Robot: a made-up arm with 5 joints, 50 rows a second.
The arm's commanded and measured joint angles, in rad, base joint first. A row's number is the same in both.
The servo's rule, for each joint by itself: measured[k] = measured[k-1] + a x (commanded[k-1-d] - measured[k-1]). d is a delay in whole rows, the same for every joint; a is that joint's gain. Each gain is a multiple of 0.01, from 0.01 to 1. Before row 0 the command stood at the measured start. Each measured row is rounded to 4 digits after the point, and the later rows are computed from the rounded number. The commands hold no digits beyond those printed.
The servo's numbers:
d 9
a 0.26 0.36 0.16 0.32 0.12
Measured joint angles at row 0:
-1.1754, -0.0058, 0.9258, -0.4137, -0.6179
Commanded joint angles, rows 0 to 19:
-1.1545, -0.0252, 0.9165, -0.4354, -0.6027
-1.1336, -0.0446, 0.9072, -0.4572, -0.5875
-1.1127, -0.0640, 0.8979, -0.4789, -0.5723
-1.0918, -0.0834, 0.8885, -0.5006, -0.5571
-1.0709, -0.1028, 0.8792, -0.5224, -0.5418
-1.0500, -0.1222, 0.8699, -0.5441, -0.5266
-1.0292, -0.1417, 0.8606, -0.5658, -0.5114
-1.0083, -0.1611, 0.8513, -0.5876, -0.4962
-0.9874, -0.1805, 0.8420, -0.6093, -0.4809
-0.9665, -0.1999, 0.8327, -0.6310, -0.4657
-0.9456, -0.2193, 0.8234, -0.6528, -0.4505
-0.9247, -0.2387, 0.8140, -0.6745, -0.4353
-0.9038, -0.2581, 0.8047, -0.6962, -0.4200
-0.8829, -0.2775, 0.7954, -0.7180, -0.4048
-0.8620, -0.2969, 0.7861, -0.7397, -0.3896
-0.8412, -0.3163, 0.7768, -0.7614, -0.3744
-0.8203, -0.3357, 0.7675, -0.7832, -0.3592
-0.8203, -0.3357, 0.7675, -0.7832, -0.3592
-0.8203, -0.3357, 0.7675, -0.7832, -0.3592
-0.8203, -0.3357, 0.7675, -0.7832, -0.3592
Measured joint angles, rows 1 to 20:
-1.1754, -0.0058, 0.9258, -0.4137, -0.6179
-1.1754, -0.0058, 0.9258, -0.4137, -0.6179
-1.1754, -0.0058, 0.9258, -0.4137, -0.6179
-1.1754, -0.0058, 0.9258, -0.4137, -0.6179
-1.1754, -0.0058, 0.9258, -0.4137, -0.6179
-1.1754, -0.0058, 0.9258, -0.4137, -0.6179
-1.1754, -0.0058, 0.9258, -0.4137, -0.6179
-1.1754, -0.0058, 0.9258, -0.4137, -0.6179
-1.1754, -0.0058, 0.9258, -0.4137, -0.6179
-1.1700, -0.0128, 0.9243, -0.4206, -0.6161
-1.1605, -0.0242, 0.9216, -0.4323, -0.6127
-1.1481, -0.0385, 0.9178, -0.4472, -0.6079
-1.1335, -0.0547, 0.9131, -0.4643, -0.6018
-1.1172, -0.0720, 0.9077, -0.4829, -0.5946
-1.0997, -0.0901, 0.9017, -0.5025, -0.5864
-1.0814, -0.1087, 0.8951, -0.5228, -0.5774
-1.0624, -0.1276, 0.8881, -0.5435, -0.5677
-1.0429, -0.1466, 0.8807, -0.5646, -0.5573
-1.0230, -0.1658, 0.8730, -0.5858, -0.5463
-1.0029, -0.1851, 0.8651, -0.6072, -0.5348

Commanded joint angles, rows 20 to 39:
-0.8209, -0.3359, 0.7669, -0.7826, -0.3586
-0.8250, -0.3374, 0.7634, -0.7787, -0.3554
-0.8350, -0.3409, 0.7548, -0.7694, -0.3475
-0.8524, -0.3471, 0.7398, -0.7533, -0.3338
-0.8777, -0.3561, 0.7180, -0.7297, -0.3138
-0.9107, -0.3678, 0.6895, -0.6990, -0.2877
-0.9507, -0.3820, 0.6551, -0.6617, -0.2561
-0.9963, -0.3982, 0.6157, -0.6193, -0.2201
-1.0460, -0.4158, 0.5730, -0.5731, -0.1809
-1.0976, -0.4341, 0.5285, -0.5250, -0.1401
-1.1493, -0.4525, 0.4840, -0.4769, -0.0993
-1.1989, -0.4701, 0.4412, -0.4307, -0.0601
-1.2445, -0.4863, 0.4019, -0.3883, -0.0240
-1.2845, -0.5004, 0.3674, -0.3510, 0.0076
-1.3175, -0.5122, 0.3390, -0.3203, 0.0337
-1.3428, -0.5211, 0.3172, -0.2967, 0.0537
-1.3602, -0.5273, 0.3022, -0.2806, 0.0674
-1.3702, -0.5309, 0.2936, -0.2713, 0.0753
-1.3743, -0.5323, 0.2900, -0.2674, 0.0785
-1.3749, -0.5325, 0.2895, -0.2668, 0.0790
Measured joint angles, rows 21 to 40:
-0.9826, -0.2044, 0.8569, -0.6287, -0.5229
-0.9621, -0.2237, 0.8485, -0.6503, -0.5106
-0.9415, -0.2431, 0.8400, -0.6720, -0.4979
-0.9208, -0.2625, 0.8314, -0.6937, -0.4849
-0.9001, -0.2819, 0.8227, -0.7154, -0.4716
-0.8794, -0.3013, 0.8139, -0.7371, -0.4581
-0.8640, -0.3137, 0.8065, -0.7519, -0.4462
-0.8526, -0.3216, 0.8003, -0.7619, -0.4358
-0.8442, -0.3267, 0.7951, -0.7687, -0.4266
-0.8381, -0.3300, 0.7906, -0.7731, -0.4184
-0.8347, -0.3327, 0.7862, -0.7749, -0.4108
-0.8348, -0.3357, 0.7812, -0.7731, -0.4032
-0.8394, -0.3398, 0.7746, -0.7668, -0.3949
-0.8494, -0.3457, 0.7655, -0.7549, -0.3852
-0.8653, -0.3537, 0.7533, -0.7370, -0.3735
-0.8875, -0.3639, 0.7376, -0.7129, -0.3594
-0.9158, -0.3762, 0.7181, -0.6829, -0.3427
-0.9497, -0.3905, 0.6949, -0.6478, -0.3233
-0.9882, -0.4062, 0.6683, -0.6085, -0.3013
-1.0301, -0.4229, 0.6388, -0.5664, -0.2771

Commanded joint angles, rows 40 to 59:
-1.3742, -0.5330, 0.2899, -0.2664, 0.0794
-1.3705, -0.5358, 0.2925, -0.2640, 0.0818
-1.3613, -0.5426, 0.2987, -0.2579, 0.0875
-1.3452, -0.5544, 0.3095, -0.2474, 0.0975
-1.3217, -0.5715, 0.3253, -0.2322, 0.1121
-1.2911, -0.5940, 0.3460, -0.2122, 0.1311
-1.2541, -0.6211, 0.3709, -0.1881, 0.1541
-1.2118, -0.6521, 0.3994, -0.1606, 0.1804
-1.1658, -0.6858, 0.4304, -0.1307, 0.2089
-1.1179, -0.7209, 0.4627, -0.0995, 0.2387
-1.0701, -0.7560, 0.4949, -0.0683, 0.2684
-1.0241, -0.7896, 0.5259, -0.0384, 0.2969
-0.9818, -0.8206, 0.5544, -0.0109, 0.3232
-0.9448, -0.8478, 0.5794, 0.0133, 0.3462
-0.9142, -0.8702, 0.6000, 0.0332, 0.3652
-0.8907, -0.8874, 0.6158, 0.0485, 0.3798
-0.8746, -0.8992, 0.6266, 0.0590, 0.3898
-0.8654, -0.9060, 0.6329, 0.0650, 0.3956
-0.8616, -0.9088, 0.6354, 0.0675, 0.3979
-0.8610, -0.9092, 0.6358, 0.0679, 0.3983
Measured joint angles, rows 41 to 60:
-1.0740, -0.4399, 0.6072, -0.5230, -0.2511
-1.1183, -0.4566, 0.5744, -0.4799, -0.2238
-1.1615, -0.4724, 0.5413, -0.4387, -0.1960
-1.2021, -0.4867, 0.5089, -0.4008, -0.1684
-1.2387, -0.4991, 0.4782, -0.3675, -0.1417
-1.2703, -0.5093, 0.4500, -0.3397, -0.1166
-1.2963, -0.5171, 0.4250, -0.3178, -0.0936
-1.3166, -0.5226, 0.4034, -0.3017, -0.0729
-1.3318, -0.5262, 0.3852, -0.2905, -0.0547
-1.3428, -0.5286, 0.3700, -0.2828, -0.0386
-1.3500, -0.5312, 0.3576, -0.2768, -0.0242
-1.3529, -0.5353, 0.3482, -0.2708, -0.0108
-1.3509, -0.5422, 0.3420, -0.2633, 0.0022
-1.3433, -0.5527, 0.3393, -0.2533, 0.0154
-1.3297, -0.5676, 0.3404, -0.2401, 0.0293
-1.3100, -0.5869, 0.3453, -0.2235, 0.0443
-1.2845, -0.6104, 0.3540, -0.2034, 0.0606
-1.2536, -0.6375, 0.3662, -0.1801, 0.0784
-1.2183, -0.6675, 0.3816, -0.1543, 0.0976
-1.1798, -0.6994, 0.3997, -0.1268, 0.1181

